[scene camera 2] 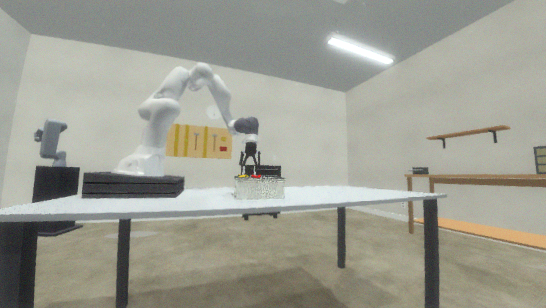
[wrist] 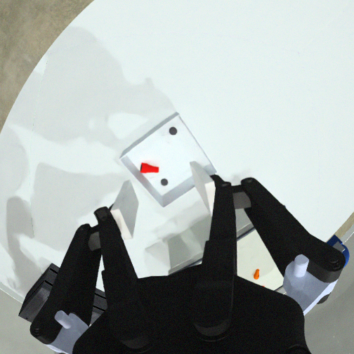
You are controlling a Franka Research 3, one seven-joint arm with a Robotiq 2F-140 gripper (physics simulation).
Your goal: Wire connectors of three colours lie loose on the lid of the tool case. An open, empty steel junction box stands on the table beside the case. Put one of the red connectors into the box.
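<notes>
The steel junction box (wrist: 186, 150) stands open on the table in the wrist view. A red connector (wrist: 149, 168) lies on its floor near the left corner, apart from the fingers. My gripper (wrist: 162, 182) (scene camera 2: 251, 167) is open and empty, its fingertips above the near part of the box. The tool case (scene camera 2: 260, 190) (wrist: 250, 252) is beside the box, partly hidden by the gripper in the wrist view. An orange connector (wrist: 257, 274) lies on its lid. In the scene view a yellow connector (scene camera 2: 242, 176) and a red connector (scene camera 2: 256, 176) show on the lid. The junction box cannot be made out there.
The arm stands on a black plinth (scene camera 2: 132, 186) on the white table (scene camera 2: 340, 196). A black slotted object (wrist: 41, 291) shows at lower left in the wrist view, and a blue object (wrist: 341, 246) at the right beyond the case. A wooden workbench (scene camera 2: 480, 176) stands against the right wall.
</notes>
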